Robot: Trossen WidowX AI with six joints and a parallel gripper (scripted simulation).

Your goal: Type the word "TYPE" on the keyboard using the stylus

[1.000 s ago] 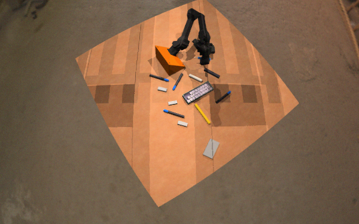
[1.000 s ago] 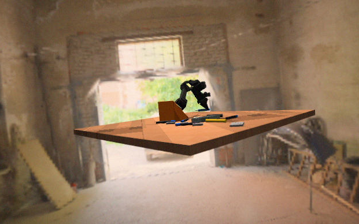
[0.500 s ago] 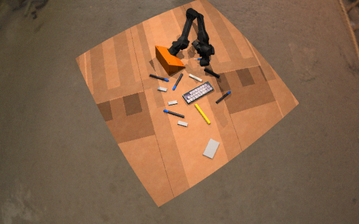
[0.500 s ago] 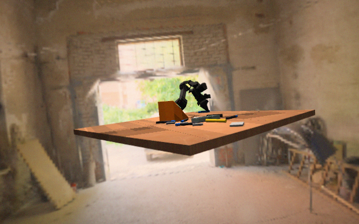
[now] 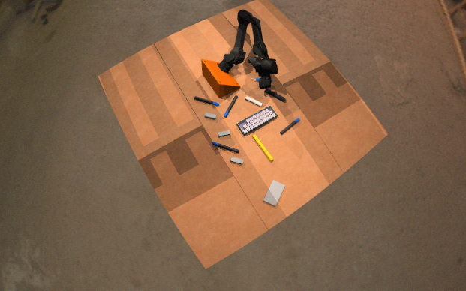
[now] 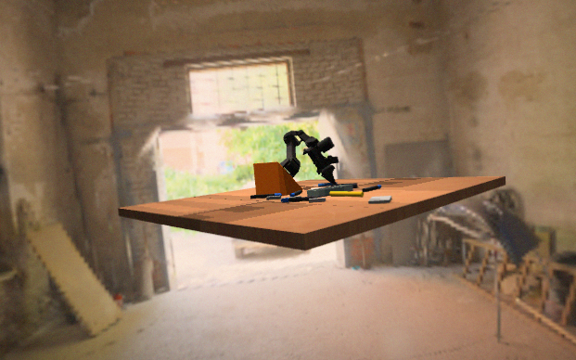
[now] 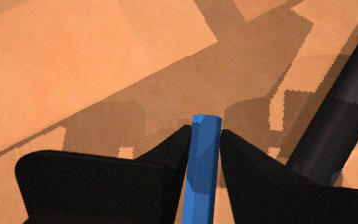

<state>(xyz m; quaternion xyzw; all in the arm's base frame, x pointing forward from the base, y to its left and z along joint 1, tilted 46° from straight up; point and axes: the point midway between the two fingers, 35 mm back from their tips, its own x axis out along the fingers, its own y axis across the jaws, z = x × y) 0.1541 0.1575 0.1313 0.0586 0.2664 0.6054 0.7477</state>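
Right now the blue stylus is 6 cm to the right of my gripper tip and 3 cm behind it. Also, from my gripper tip: dark cylinder: 9 cm ahead, 2 cm to the right, 1 cm below; then yellow stick: 33 cm ahead, 22 cm to the right, 1 cm below; then white cylinder: 14 cm to the right, 8 cm ahead, 1 cm below.
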